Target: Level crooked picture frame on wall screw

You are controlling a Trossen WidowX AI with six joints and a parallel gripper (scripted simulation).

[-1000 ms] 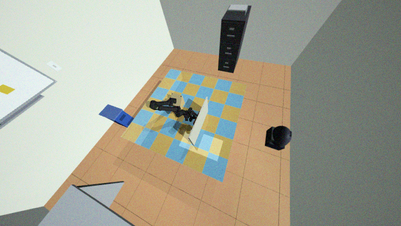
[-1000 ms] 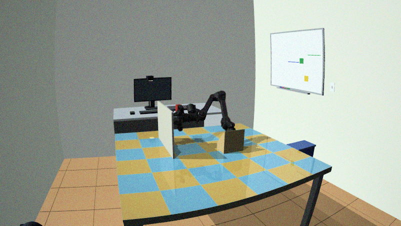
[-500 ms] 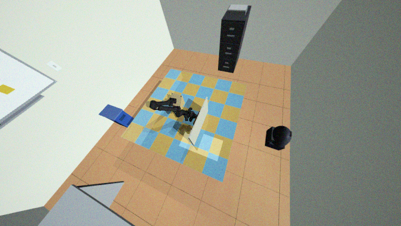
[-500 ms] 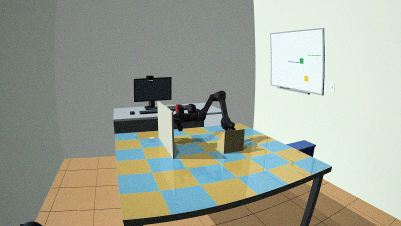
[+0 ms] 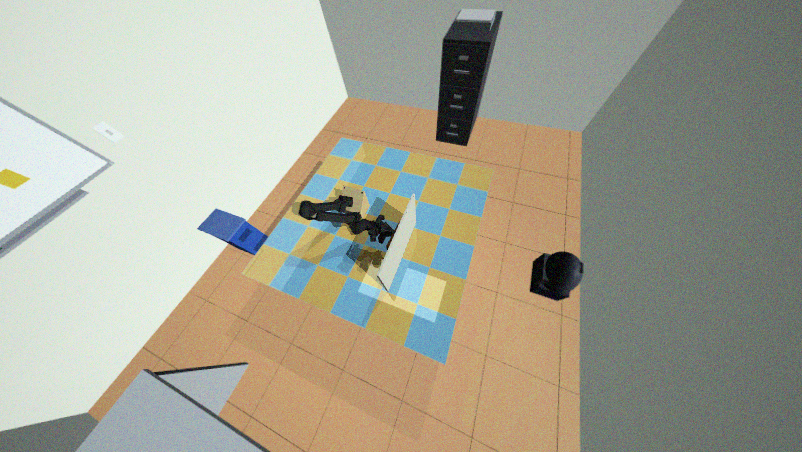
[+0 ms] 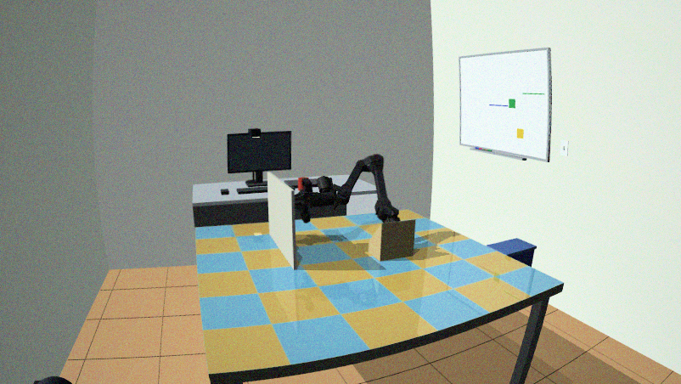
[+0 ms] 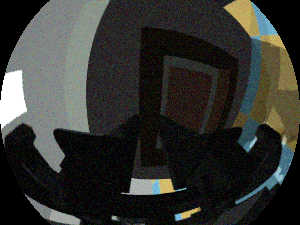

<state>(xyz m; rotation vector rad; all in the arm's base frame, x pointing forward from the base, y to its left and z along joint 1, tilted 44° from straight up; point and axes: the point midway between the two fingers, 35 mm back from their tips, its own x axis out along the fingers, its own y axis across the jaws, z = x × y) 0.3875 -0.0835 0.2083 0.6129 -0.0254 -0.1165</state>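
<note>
Now: gripper tip 10 mm short of the picture frame, 10 mm to the left of it and 50 mm above it. From my gripper tip the other things lie so: wall panel: 20 mm ahead, 20 mm to the right, 60 mm below.
</note>
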